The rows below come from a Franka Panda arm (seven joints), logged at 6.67 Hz.
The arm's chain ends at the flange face. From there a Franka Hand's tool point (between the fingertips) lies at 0.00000 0.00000 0.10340 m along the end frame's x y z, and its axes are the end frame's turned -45 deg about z.
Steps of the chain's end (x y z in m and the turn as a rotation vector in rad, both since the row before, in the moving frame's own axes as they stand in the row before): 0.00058 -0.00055 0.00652 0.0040 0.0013 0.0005; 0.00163 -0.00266 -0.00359 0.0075 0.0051 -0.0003; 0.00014 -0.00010 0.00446 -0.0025 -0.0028 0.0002; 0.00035 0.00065 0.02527 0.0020 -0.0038 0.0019; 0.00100 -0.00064 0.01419 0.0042 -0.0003 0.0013
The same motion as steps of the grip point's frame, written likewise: 0.00119 -0.00018 0.00652 0.0019 0.0037 0.0005; 0.00395 -0.00090 -0.00359 0.0017 0.0089 -0.0003; -0.00022 0.00001 0.00446 0.0002 -0.0037 0.0002; -0.00034 0.00028 0.02527 0.0041 -0.0013 0.0019; 0.00145 -0.00007 0.01419 0.0032 0.0028 0.0013
